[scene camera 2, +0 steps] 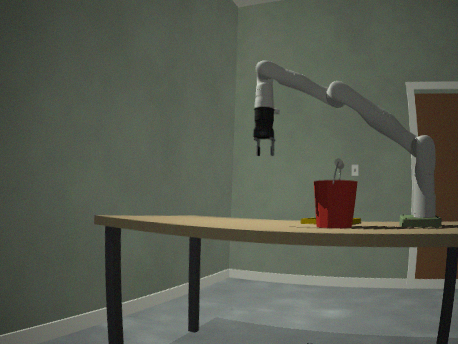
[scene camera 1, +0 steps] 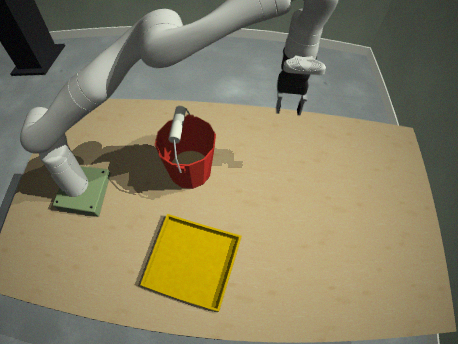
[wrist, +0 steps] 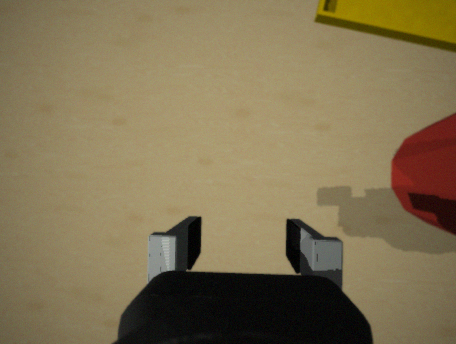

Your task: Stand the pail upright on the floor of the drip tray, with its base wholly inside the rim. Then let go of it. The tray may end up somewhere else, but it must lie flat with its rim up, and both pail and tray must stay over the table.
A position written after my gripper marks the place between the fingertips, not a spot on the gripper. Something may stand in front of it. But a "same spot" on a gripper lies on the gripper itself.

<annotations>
my gripper: scene camera 2 265,155; scene camera 1; wrist
same spot on my gripper: (scene camera 1: 291,83) = (wrist: 283,307)
</annotations>
